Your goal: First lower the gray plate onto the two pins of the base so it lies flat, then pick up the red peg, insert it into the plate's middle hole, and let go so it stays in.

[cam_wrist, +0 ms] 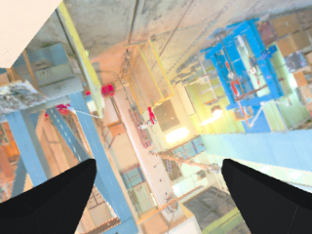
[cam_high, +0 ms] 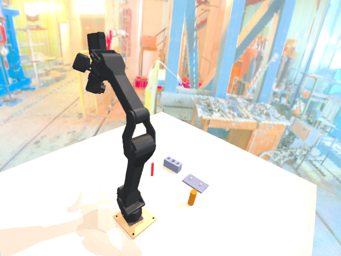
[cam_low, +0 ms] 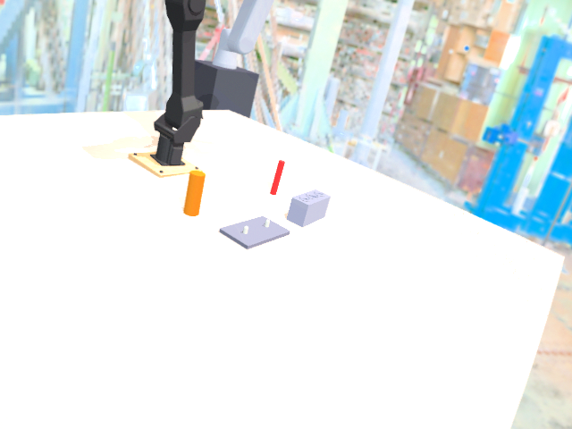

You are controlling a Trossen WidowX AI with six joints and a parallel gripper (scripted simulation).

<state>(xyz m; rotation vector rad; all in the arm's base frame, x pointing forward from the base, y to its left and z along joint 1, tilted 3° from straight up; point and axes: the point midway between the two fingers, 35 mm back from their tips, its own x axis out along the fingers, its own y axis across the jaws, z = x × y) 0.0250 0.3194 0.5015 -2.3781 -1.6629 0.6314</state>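
My gripper tip is now 28 cm short of the gray plate, 22 cm to the left of it and 45 cm above it. Round my gripper tip: red peg: 16 cm ahead, 21 cm to the right, 45 cm below; then orange cylinder: 19 cm ahead, 45 cm to the right, 45 cm below; then base: 30 cm ahead, 38 cm to the right, 48 cm below.
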